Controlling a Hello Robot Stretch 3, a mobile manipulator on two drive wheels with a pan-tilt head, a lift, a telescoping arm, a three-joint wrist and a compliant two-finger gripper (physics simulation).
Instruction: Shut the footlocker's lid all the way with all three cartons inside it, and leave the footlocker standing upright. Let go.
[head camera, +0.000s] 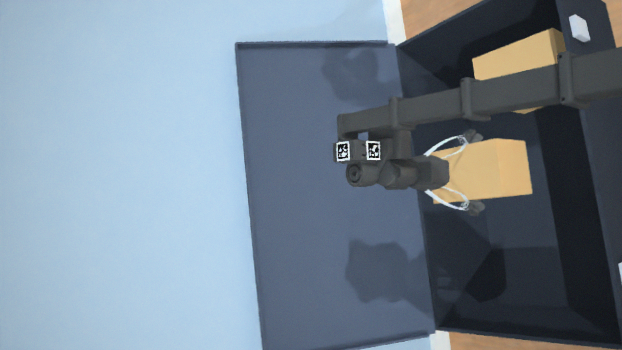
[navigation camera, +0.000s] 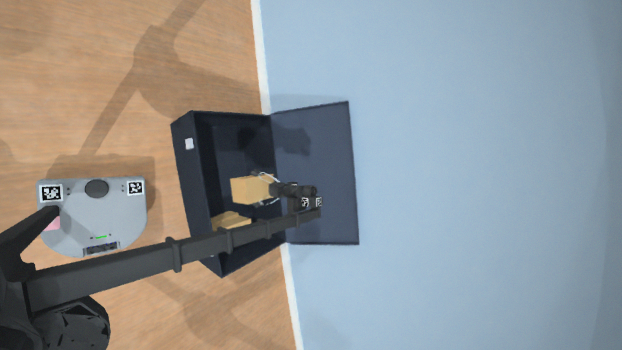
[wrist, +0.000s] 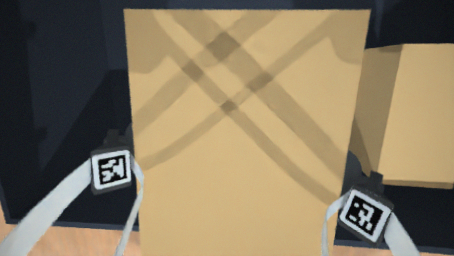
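You can picture my gripper (head camera: 478, 172), which the wrist view catches too, with the gripper (wrist: 239, 152) there. And there's a dark footlocker (head camera: 330, 259), which I can also see from elsewhere: that's the footlocker (navigation camera: 312, 145) and (wrist: 72, 85).
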